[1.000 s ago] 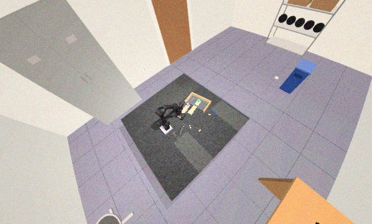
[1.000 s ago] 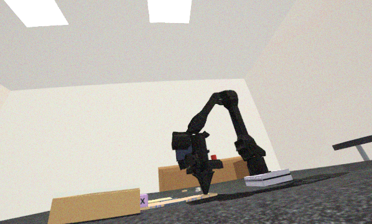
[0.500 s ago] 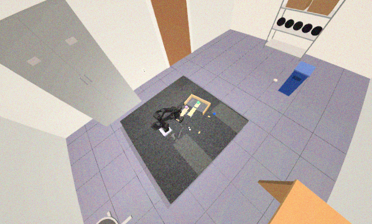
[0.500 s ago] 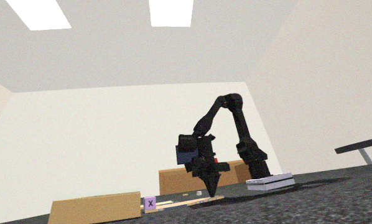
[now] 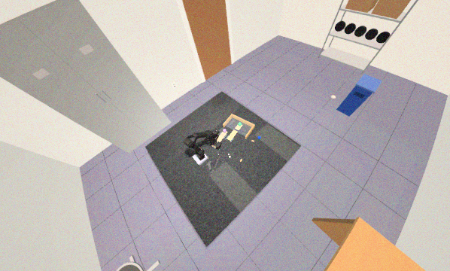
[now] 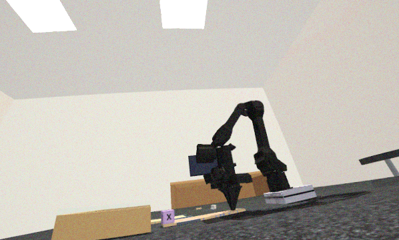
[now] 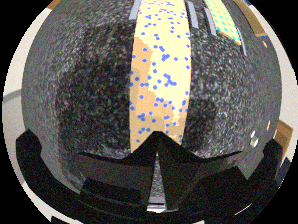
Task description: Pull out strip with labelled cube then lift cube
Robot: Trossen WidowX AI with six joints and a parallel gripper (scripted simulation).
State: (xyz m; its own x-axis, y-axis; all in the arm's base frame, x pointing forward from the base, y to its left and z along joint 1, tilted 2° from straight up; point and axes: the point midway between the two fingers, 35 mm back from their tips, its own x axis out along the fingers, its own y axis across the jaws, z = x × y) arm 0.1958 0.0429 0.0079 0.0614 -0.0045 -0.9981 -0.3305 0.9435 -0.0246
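My gripper tip is 9 cm short of the strip and 3 cm to the right of it. The rest, counted from my gripper tip: small blue block: 44 cm ahead, 25 cm to the right.
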